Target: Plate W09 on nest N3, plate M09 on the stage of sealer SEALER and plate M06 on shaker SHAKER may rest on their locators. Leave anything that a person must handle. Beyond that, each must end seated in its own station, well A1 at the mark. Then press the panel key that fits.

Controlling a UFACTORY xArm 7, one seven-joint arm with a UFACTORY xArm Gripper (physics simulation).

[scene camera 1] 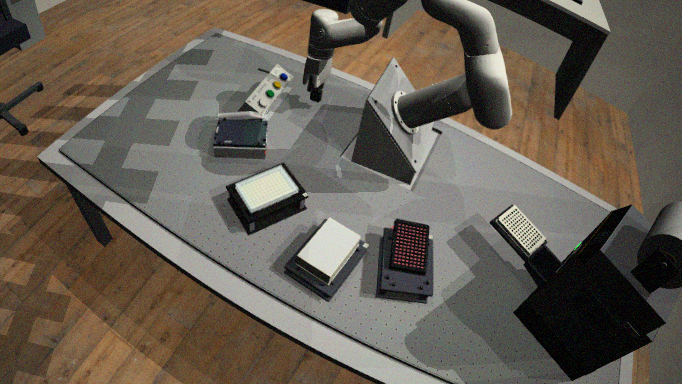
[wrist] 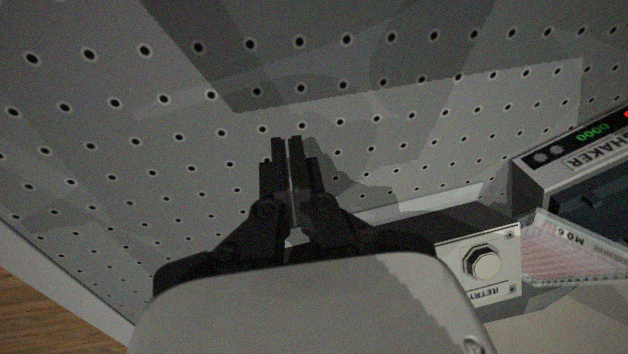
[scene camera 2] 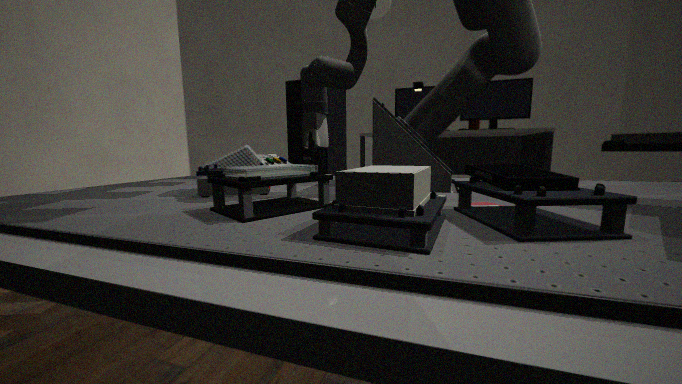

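Observation:
My gripper (scene camera 1: 315,95) (wrist: 287,156) is shut and empty, above the table beside the key panel (scene camera 1: 265,87) (wrist: 511,260). The white RETRY key (scene camera 1: 263,103) (wrist: 485,265) shows beside it in the wrist view. Plate M06 (wrist: 560,257) (scene camera 2: 240,157) is clear with pink wells and stands tilted between the panel and the shaker (scene camera 1: 242,132) (wrist: 527,185), off its dark deck. A pale plate (scene camera 1: 522,230) is on the sealer's stage. A pale plate (scene camera 1: 267,188), a white block-like plate (scene camera 1: 330,247) and a black plate with red wells (scene camera 1: 410,245) are on three nests; their labels are unreadable.
The black sealer (scene camera 1: 585,310) stands at the right end. The arm's wedge-shaped base (scene camera 1: 377,140) is at the back middle. The red-welled plate covers the rear of its nest (scene camera 1: 405,287), whose front deck and pins show. The shaker's display reads 0000 beside a red light.

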